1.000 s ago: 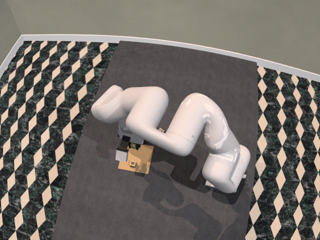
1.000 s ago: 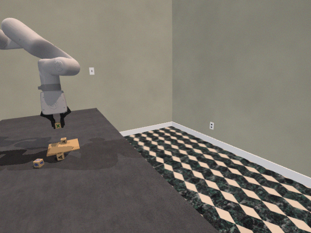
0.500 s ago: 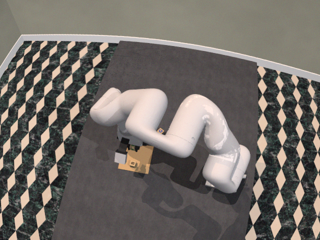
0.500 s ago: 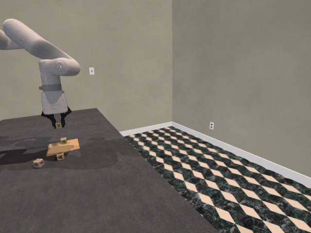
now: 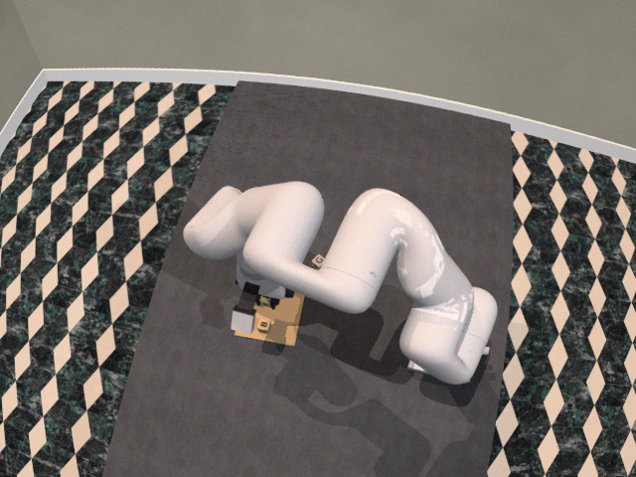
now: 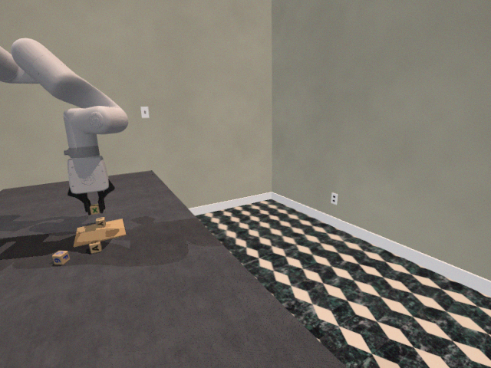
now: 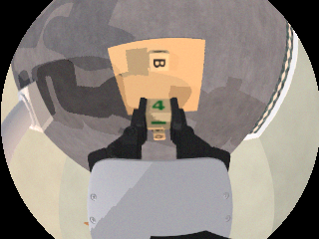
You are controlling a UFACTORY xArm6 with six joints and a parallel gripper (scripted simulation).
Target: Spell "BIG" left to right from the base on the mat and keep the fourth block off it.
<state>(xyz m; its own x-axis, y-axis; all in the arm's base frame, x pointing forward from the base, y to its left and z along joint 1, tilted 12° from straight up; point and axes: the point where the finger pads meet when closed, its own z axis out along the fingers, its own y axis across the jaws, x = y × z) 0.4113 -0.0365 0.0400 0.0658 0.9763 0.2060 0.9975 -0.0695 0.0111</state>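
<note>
Right now my hand is 8 cm above the tan mat. Also, from my hand: B block: 4 cm to the left, 7 cm below; then G block: 8 cm behind, 14 cm to the right, 7 cm below.
</note>
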